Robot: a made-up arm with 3 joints. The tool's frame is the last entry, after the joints.
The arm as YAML. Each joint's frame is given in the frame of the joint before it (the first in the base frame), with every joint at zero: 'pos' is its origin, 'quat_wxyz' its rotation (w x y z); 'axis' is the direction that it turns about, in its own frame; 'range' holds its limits. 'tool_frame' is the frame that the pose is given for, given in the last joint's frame.
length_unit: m
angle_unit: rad
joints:
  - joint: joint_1
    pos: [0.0, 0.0, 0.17]
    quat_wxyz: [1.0, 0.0, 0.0, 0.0]
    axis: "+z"
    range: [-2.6, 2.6]
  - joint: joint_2
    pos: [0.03, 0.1, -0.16]
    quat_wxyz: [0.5, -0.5, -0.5, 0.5]
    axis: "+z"
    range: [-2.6, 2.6]
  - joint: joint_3
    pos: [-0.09, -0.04, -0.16]
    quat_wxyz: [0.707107, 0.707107, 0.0, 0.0]
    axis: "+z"
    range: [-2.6, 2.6]
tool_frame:
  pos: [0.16, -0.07, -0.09]
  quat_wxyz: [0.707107, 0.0, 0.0, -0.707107]
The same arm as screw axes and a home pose.
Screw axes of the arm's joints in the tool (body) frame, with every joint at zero. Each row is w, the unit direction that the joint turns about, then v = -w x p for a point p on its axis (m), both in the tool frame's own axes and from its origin. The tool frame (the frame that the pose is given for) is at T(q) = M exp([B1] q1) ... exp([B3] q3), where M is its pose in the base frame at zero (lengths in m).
B1 = (0, 0, 1, -0.17, 0.26, 0)
B2 = (-1, 0, 0, 0, -0.05, -0.07)
B3 = (0, 0, 1, -0.16, 0.07, 0)
M =
1 0 0 0.26
0 1 0 0.17
0 0 1 -0.04
0 0 0 1
Joint limits (rad, base to tool): -2.6..2.6 -2.6..2.6 -2.6..2.6

